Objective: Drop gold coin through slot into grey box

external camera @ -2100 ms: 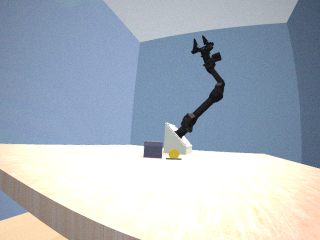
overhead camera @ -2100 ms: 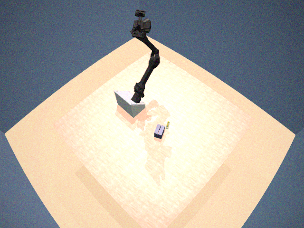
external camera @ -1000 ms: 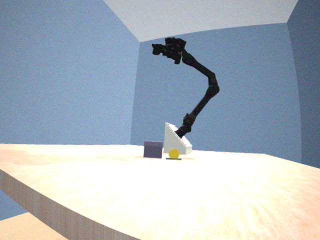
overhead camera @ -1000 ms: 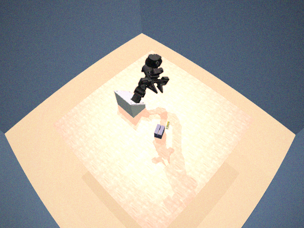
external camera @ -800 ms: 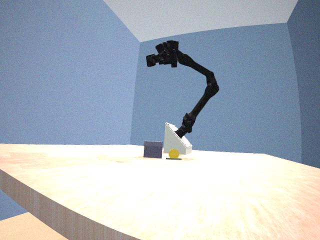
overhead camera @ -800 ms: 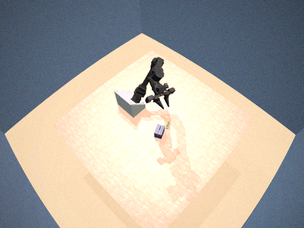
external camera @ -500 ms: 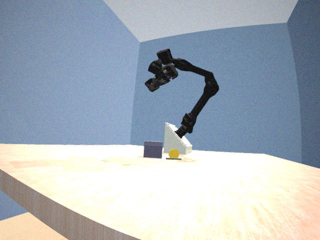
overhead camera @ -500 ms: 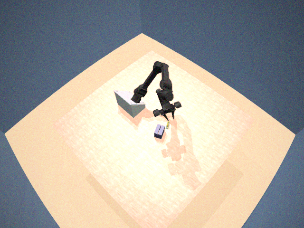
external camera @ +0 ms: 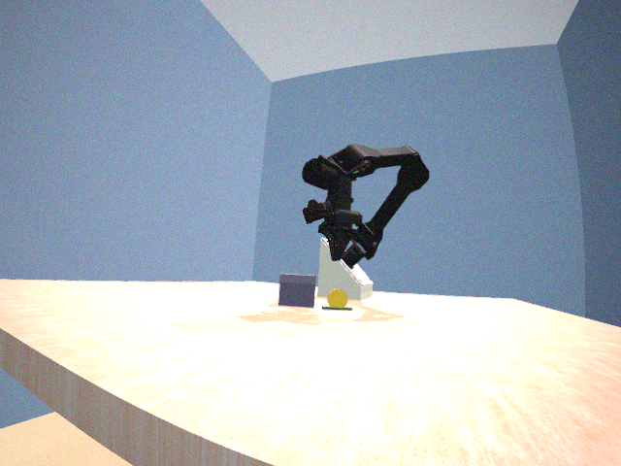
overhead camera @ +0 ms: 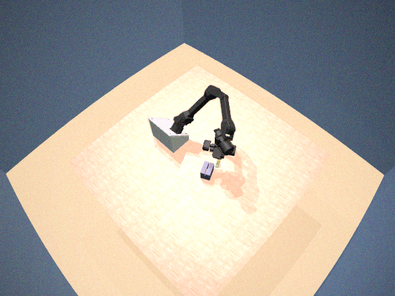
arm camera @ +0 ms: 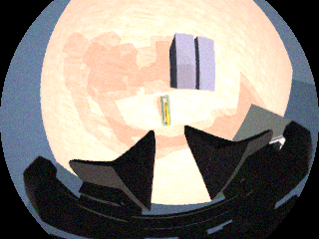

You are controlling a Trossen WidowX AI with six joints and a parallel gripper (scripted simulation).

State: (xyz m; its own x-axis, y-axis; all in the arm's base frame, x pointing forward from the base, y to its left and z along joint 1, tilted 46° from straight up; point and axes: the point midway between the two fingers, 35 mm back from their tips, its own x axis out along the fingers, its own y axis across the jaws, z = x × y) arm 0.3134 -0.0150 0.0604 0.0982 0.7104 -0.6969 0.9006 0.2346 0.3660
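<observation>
Right now the gold coin is 10 mm behind my gripper tip, 10 mm to the left of it and 90 mm below it.
</observation>
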